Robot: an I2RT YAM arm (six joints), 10 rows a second.
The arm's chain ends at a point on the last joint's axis. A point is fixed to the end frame.
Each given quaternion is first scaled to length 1.
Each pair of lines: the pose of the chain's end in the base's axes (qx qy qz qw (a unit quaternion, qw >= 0); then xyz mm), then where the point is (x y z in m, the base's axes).
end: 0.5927, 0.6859, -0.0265, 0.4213, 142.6, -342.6, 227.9
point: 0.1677 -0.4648 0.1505
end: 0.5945, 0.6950, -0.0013, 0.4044, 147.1, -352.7, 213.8
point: 0.1756 -0.4695 0.1296
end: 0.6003, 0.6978, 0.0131, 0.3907, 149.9, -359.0, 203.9
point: 0.1788 -0.4721 0.1149
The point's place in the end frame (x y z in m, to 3 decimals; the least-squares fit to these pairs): -0.048 -0.051 0.129
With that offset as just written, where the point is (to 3 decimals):
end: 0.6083, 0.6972, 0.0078, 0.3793, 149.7, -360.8, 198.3
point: 0.175 -0.473 0.107
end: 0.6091, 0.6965, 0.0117, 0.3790, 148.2, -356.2, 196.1
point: 0.174 -0.468 0.104
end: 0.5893, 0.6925, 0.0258, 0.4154, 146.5, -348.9, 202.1
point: 0.182 -0.463 0.117
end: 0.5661, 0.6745, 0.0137, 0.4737, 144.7, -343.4, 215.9
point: 0.187 -0.466 0.146
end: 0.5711, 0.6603, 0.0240, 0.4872, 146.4, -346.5, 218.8
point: 0.190 -0.469 0.151
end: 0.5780, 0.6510, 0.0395, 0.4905, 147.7, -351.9, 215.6
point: 0.192 -0.473 0.146
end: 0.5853, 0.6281, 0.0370, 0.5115, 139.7, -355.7, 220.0
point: 0.183 -0.480 0.155
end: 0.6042, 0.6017, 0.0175, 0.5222, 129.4, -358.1, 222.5
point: 0.164 -0.486 0.160
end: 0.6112, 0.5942, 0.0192, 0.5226, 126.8, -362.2, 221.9
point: 0.160 -0.490 0.158
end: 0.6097, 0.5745, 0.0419, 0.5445, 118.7, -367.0, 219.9
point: 0.156 -0.495 0.159
